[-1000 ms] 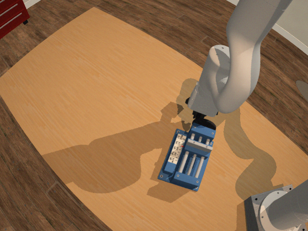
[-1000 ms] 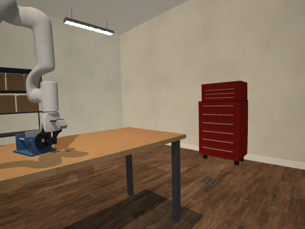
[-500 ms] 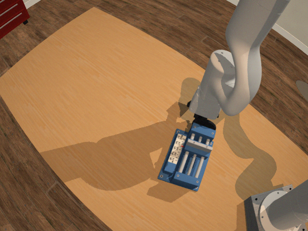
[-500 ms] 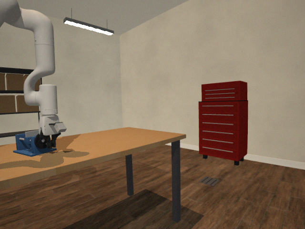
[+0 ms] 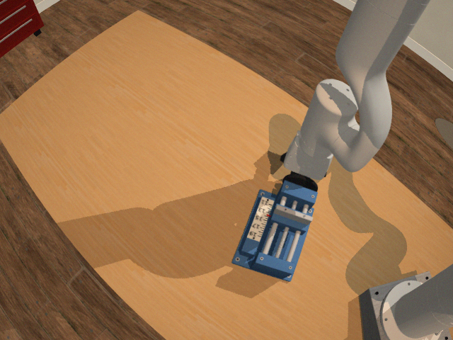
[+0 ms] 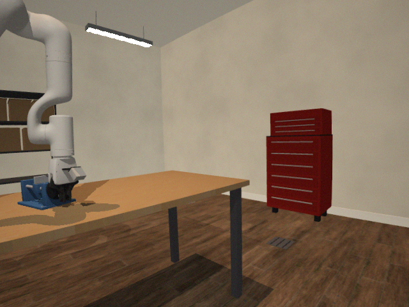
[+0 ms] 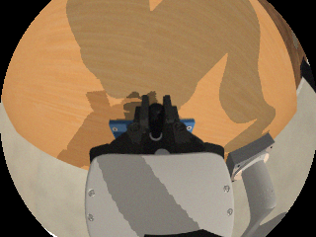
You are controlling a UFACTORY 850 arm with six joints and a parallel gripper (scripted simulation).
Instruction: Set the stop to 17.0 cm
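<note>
Now: the black handwheel 10 mm behind my hand, 20 mm to the left of it and 10 mm above it. Round my hand: grey stop bar 50 mm behind, 120 mm to the left, 40 mm above.
</note>
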